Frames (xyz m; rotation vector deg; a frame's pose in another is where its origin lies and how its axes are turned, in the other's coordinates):
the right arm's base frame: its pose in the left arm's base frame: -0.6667 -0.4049 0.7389 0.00 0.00 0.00
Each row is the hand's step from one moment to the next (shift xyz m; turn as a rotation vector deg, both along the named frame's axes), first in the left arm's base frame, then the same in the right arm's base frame.
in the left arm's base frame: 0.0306 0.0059 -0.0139 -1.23 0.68 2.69
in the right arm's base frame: 0.0306 0.0059 -0.0139 -1.23 0.68 2.69
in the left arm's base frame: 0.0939 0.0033 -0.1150 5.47 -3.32 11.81
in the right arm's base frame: 0.0939 0.0033 -0.1150 5.47 -3.32 11.81
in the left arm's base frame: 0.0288 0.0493 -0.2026 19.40 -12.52 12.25
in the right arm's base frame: 0.0288 0.0493 -0.2026 19.40 -12.52 12.25
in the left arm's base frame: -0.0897 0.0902 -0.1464 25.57 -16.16 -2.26
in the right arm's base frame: -0.0897 0.0902 -0.1464 25.57 -16.16 -2.26
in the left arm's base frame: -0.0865 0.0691 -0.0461 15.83 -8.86 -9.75
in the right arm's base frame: -0.0865 0.0691 -0.0461 15.83 -8.86 -9.75
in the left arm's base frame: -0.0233 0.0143 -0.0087 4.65 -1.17 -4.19
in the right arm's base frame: -0.0233 0.0143 -0.0087 4.65 -1.17 -4.19
